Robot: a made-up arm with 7 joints. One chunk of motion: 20 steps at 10 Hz.
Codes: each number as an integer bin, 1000 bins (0 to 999) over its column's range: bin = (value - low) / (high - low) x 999, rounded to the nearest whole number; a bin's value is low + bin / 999 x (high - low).
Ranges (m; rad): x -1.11..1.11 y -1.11..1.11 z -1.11..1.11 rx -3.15..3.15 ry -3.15..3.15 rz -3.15..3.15
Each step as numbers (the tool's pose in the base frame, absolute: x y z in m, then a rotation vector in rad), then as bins.
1 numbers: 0.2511 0.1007 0.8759 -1.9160 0.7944 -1.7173
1 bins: 612 545 894 196 625 227
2 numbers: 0.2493 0.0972 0.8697 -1.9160 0.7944 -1.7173
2 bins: 612 543 891 196 625 227
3 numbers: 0.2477 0.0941 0.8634 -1.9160 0.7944 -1.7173
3 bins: 611 542 888 196 625 227
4 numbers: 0.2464 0.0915 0.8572 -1.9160 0.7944 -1.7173
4 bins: 610 541 885 196 625 227
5 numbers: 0.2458 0.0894 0.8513 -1.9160 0.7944 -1.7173
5 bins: 610 540 883 196 625 227
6 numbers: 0.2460 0.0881 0.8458 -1.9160 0.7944 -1.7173
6 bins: 610 539 880 196 625 227
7 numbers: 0.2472 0.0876 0.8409 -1.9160 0.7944 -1.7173
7 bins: 611 539 878 196 625 227
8 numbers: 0.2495 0.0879 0.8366 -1.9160 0.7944 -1.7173
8 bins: 612 539 876 196 625 227
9 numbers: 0.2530 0.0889 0.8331 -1.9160 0.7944 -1.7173
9 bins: 613 540 874 196 625 227
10 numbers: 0.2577 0.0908 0.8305 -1.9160 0.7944 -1.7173
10 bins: 615 540 873 196 625 227
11 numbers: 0.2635 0.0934 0.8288 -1.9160 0.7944 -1.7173
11 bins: 618 542 872 196 625 227
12 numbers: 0.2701 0.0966 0.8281 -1.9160 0.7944 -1.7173
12 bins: 621 543 872 196 625 227
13 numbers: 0.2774 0.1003 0.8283 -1.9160 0.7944 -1.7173
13 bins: 624 545 872 196 625 227
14 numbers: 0.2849 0.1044 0.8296 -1.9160 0.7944 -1.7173
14 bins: 628 546 873 196 625 227
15 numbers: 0.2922 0.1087 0.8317 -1.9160 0.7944 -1.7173
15 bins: 631 548 874 196 625 227
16 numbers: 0.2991 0.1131 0.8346 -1.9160 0.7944 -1.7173
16 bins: 634 550 875 196 625 227
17 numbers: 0.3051 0.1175 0.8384 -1.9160 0.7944 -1.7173
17 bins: 637 552 877 196 625 227
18 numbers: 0.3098 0.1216 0.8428 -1.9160 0.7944 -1.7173
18 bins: 639 554 879 196 625 227
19 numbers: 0.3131 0.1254 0.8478 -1.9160 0.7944 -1.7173
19 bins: 640 556 881 196 625 227
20 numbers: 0.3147 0.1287 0.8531 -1.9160 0.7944 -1.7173
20 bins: 641 557 883 196 625 227
